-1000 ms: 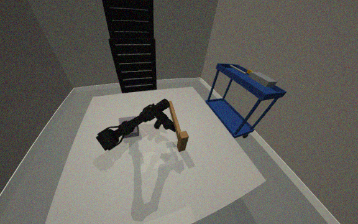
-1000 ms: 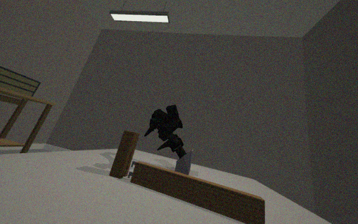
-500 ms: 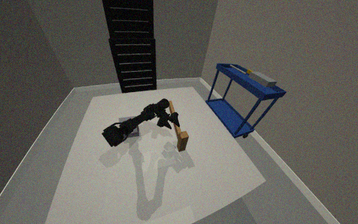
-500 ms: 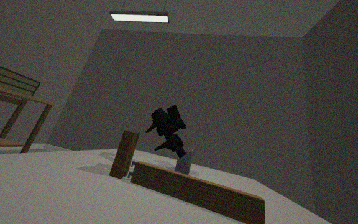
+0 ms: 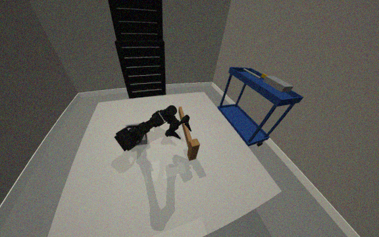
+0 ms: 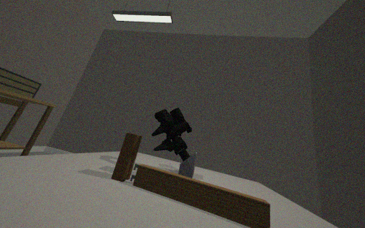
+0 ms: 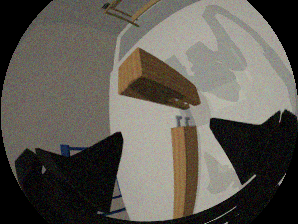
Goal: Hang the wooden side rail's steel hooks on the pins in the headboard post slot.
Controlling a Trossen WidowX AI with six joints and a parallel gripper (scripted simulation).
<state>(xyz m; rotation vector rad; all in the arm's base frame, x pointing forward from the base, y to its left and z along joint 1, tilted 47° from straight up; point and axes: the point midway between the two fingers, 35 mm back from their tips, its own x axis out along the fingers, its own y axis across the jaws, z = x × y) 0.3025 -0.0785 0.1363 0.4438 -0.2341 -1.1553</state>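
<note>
My gripper tip is 80 mm to the left of the headboard post, 80 mm above it and 20 mm short of it.
</note>
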